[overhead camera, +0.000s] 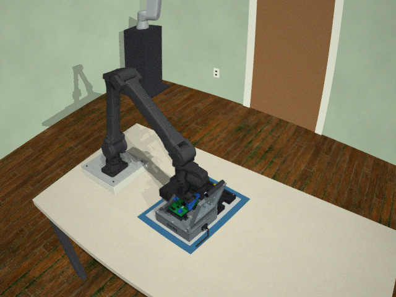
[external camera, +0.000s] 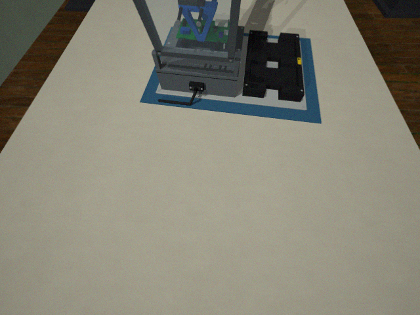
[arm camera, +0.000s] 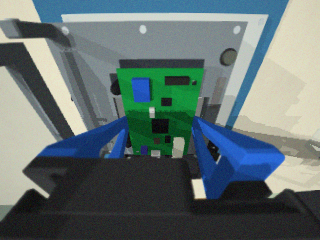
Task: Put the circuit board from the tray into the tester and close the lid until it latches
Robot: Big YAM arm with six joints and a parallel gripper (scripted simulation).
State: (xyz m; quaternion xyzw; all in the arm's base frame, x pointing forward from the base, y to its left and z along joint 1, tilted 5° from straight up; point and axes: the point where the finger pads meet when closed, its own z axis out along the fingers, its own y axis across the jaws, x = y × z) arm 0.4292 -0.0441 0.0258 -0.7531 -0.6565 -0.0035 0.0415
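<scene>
Now: the green circuit board right at my hand. The rest, counted from my hand: tester lid (12 cm ahead, 2 cm to the right, 9 cm above).
</scene>
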